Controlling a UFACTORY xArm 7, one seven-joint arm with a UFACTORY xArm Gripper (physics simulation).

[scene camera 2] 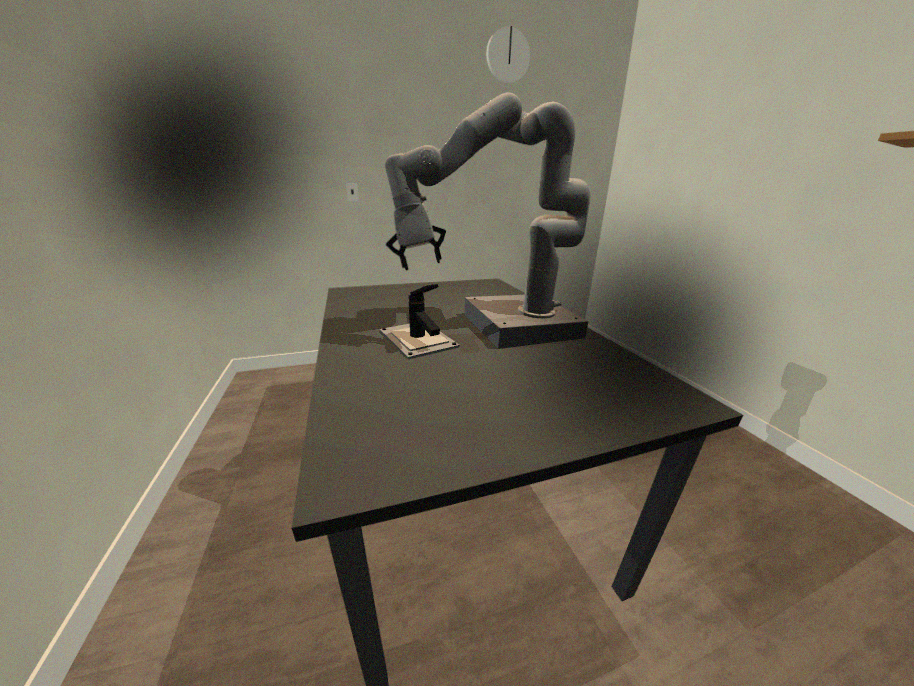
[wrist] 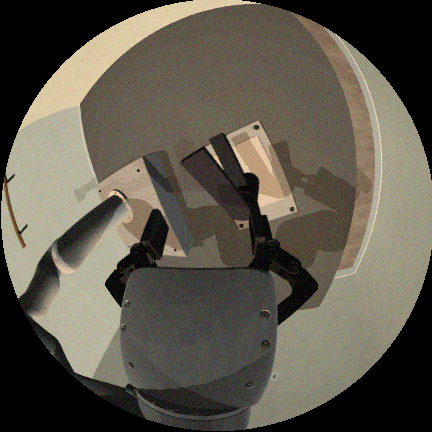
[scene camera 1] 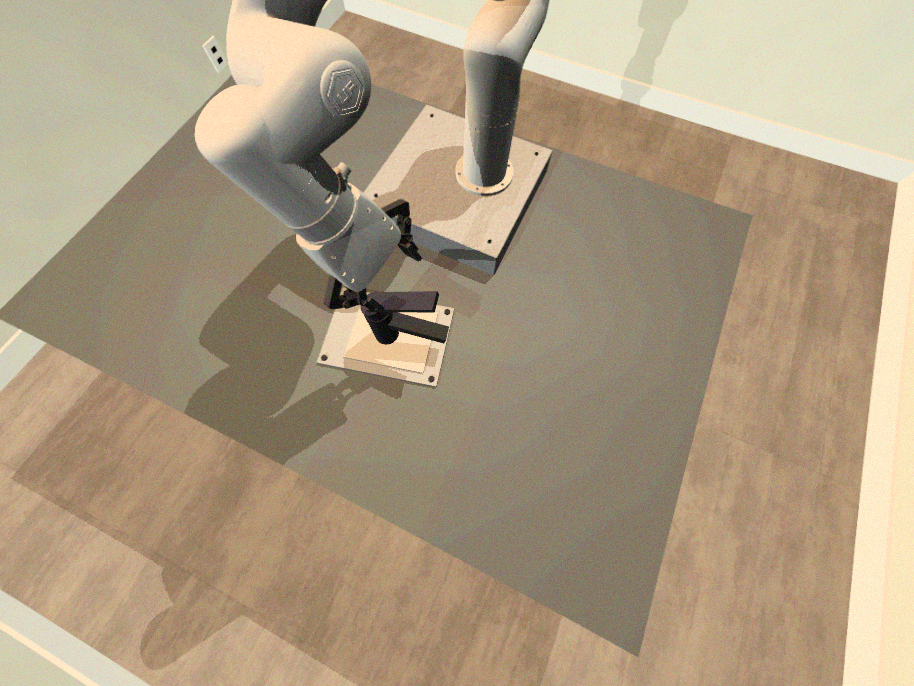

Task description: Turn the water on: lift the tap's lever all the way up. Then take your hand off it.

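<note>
The black tap stands upright on a pale plate. Its flat lever points the same general way as the spout and slopes upward toward its free end, well above the spout. My gripper is wide open and empty. In the second scene view it hangs above the lever, with a visible gap between the fingertips and the lever. In the wrist view one finger overlaps the tap's body and the lever's root.
The arm's thick base block stands beside the tap plate, on the side toward which the lever points. The arm reaches over from it. The dark table carries both. A clock hangs on the wall.
</note>
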